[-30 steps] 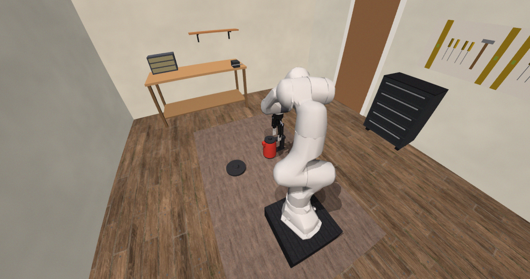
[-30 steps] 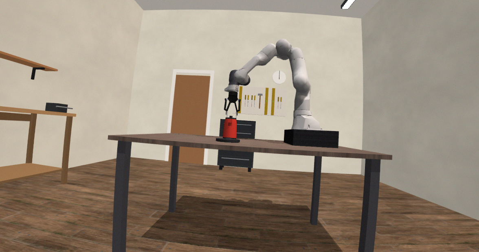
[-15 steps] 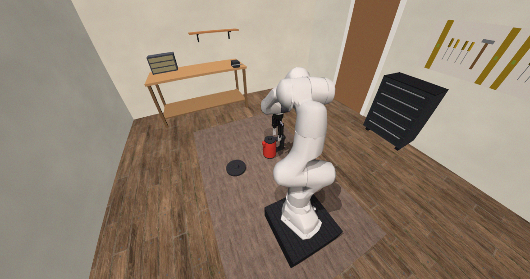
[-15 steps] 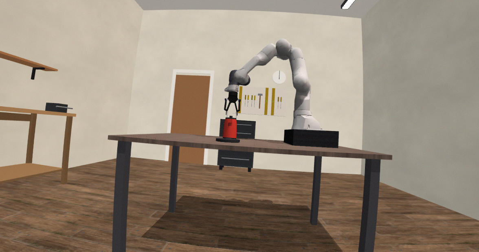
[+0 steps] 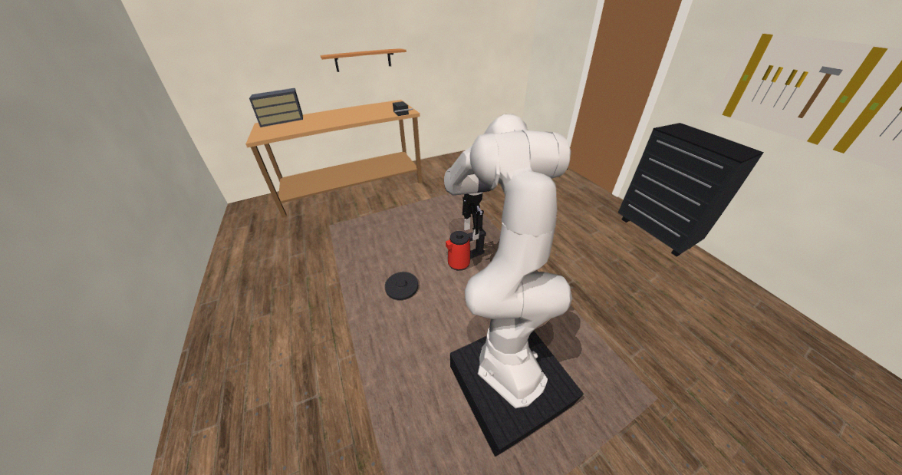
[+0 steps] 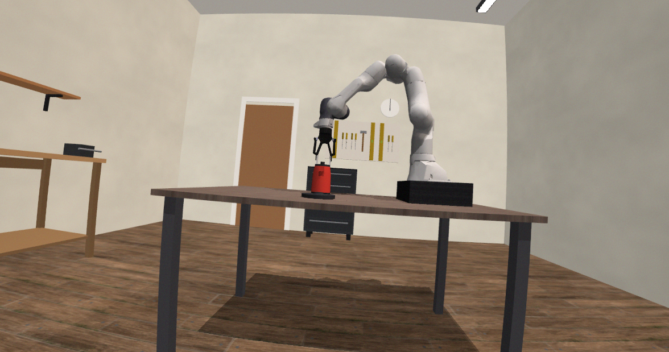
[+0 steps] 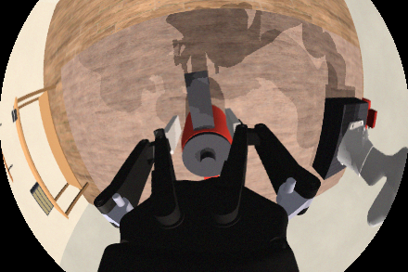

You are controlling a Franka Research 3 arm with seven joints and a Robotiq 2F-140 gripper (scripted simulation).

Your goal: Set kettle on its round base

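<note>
The kettle lies 3 cm to the left of my hand and 10 cm below it. Also, from my hand: round black base 3 cm ahead, 36 cm to the left, 18 cm below.
</note>
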